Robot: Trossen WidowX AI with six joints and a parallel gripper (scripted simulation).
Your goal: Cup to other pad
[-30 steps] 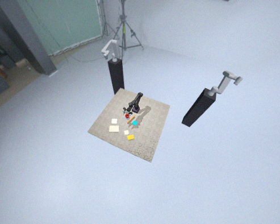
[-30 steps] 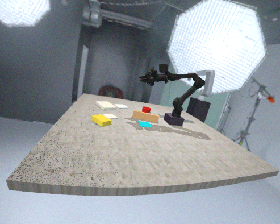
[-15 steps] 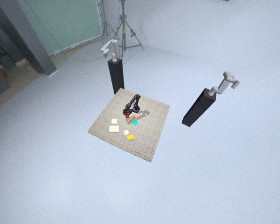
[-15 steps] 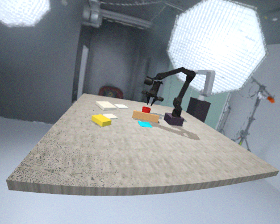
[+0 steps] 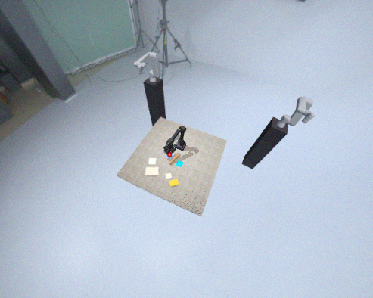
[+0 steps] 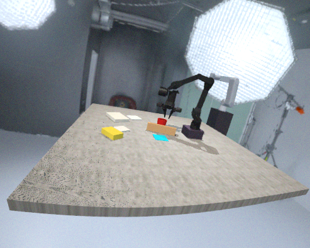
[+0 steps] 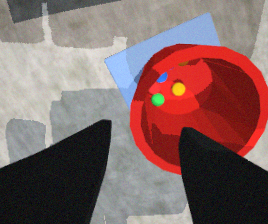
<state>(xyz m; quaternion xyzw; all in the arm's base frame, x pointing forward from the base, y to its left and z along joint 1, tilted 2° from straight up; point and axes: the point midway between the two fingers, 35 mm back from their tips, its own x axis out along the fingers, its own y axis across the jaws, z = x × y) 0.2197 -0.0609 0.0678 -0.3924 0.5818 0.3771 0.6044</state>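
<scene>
Now: gripper tip 3 cm short of the pale blue pad, 1 cm to the left of it and 10 cm above it. Round my gripper tip: cyan pad: 6 cm ahead, 19 cm to the left, 10 cm below; then wooden block: 4 cm ahead, 9 cm to the left, 7 cm below; then white piece: 24 cm ahead, 18 cm to the right, 9 cm below.
</scene>
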